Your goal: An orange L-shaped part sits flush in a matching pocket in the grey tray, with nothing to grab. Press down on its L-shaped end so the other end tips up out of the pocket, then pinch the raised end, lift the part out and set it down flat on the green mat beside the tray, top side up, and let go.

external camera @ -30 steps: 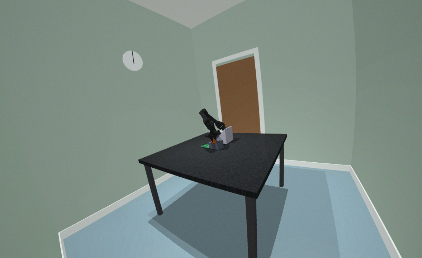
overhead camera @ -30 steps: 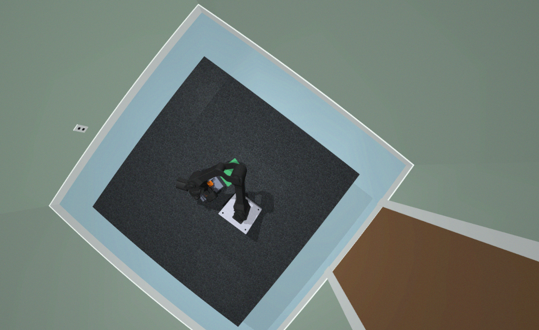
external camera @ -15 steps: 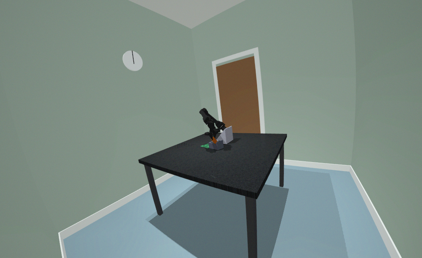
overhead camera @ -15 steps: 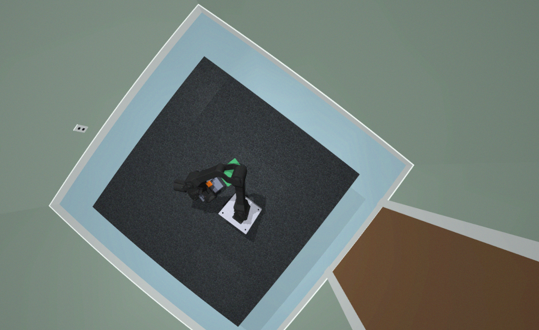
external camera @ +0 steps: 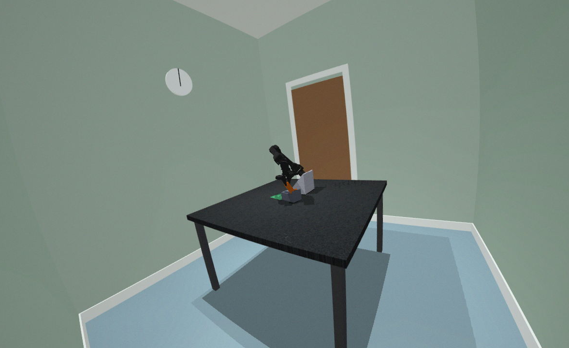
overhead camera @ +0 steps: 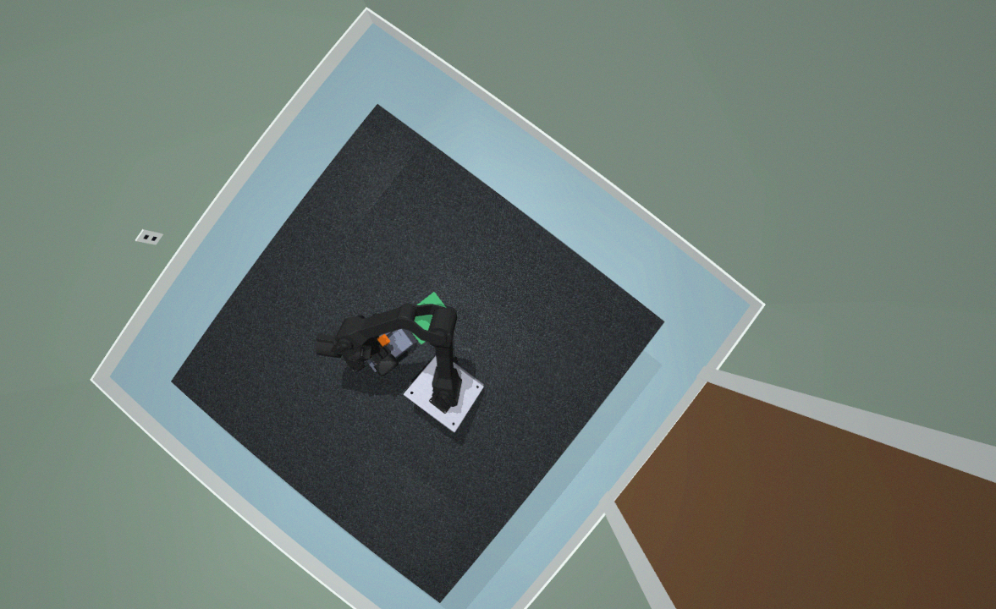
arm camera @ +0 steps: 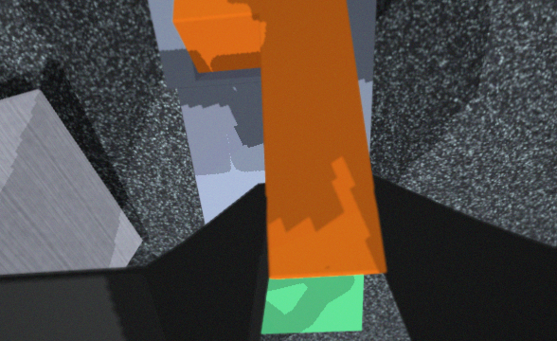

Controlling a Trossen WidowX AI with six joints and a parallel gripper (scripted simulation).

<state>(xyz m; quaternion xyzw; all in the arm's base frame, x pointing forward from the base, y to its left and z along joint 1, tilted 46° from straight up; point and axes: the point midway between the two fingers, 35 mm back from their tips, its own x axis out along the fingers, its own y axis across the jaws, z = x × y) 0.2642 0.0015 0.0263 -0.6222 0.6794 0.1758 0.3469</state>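
The green mat lies 14 cm below my gripper tip, 13 cm to the right of it and 5 cm behind it. Also, from my gripper tip: orange L-shaped part (4 cm to the left, 3 cm below, 1 cm behind).
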